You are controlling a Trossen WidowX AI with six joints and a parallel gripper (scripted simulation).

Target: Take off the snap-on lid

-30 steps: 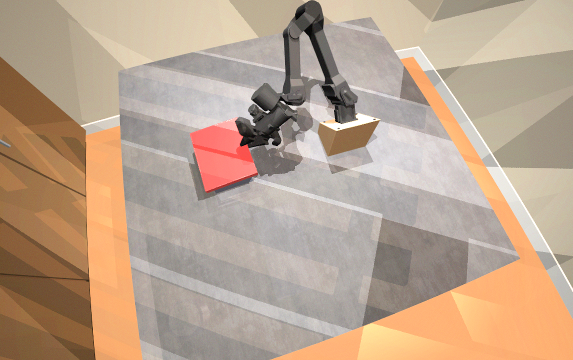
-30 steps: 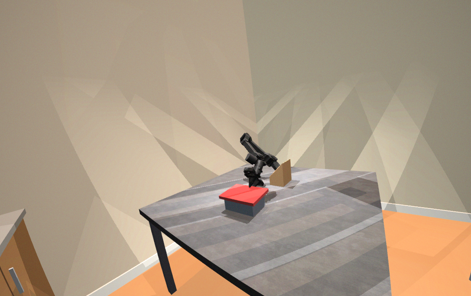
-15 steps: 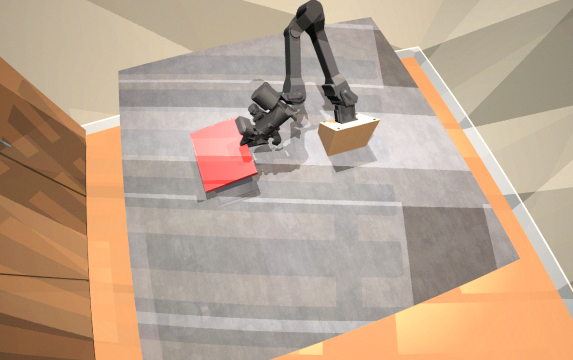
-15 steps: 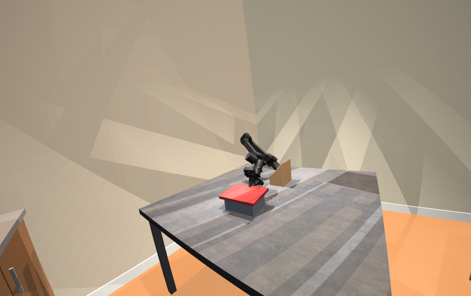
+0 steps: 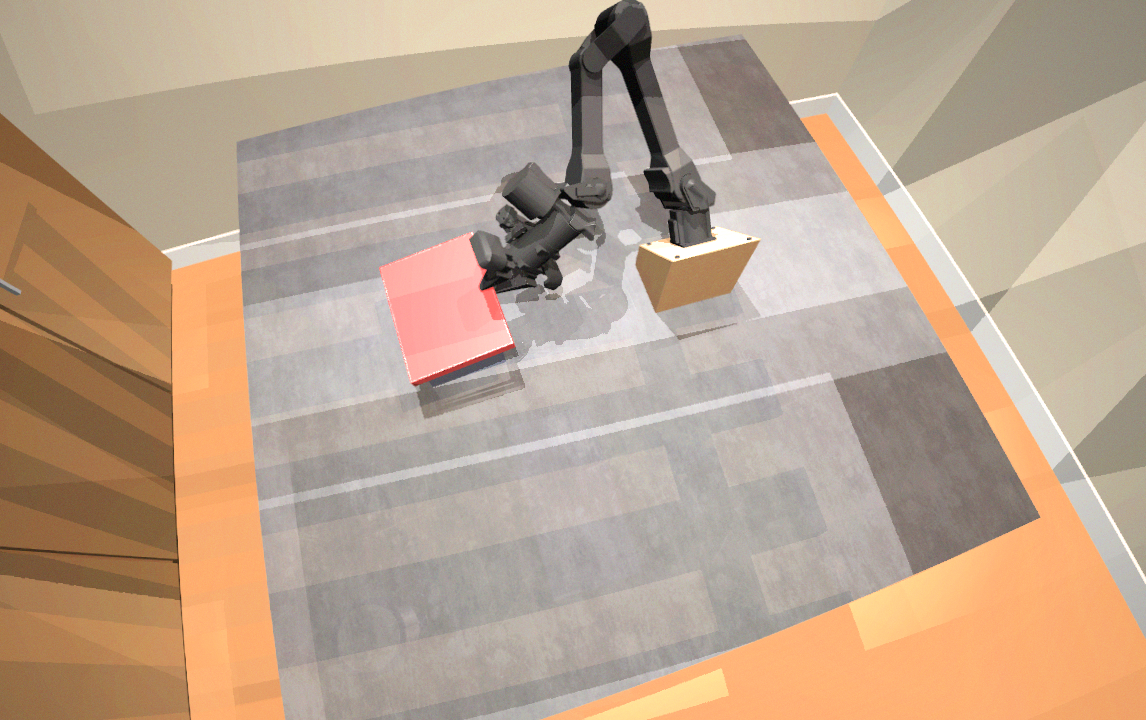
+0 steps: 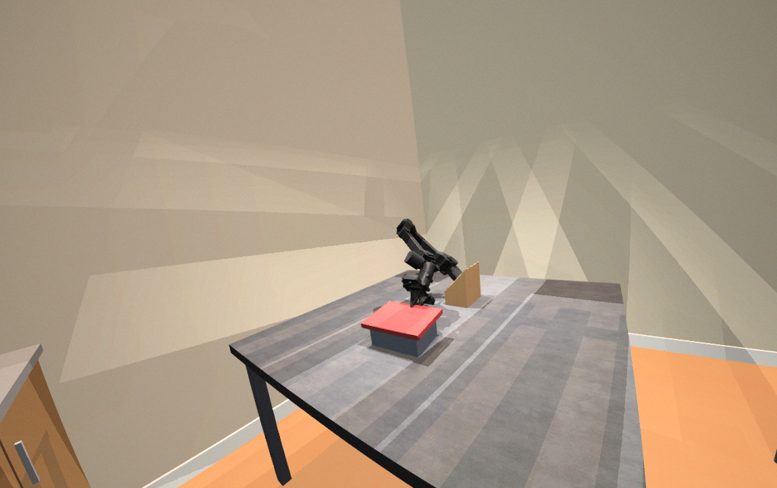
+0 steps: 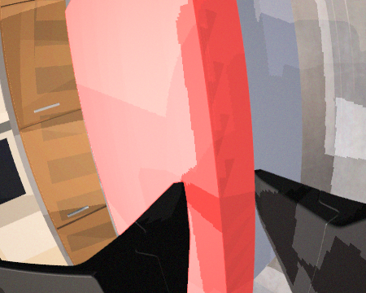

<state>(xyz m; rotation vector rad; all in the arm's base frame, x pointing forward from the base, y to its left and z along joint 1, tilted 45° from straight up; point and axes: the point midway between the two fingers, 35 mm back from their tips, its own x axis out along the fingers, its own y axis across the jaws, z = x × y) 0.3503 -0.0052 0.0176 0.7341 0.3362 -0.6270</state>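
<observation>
The red lid is 8 cm ahead of my gripper tip and 1 cm to the left of it. Round my gripper tip: storage box (8 cm ahead, 1 cm to the left, 5 cm below).
</observation>
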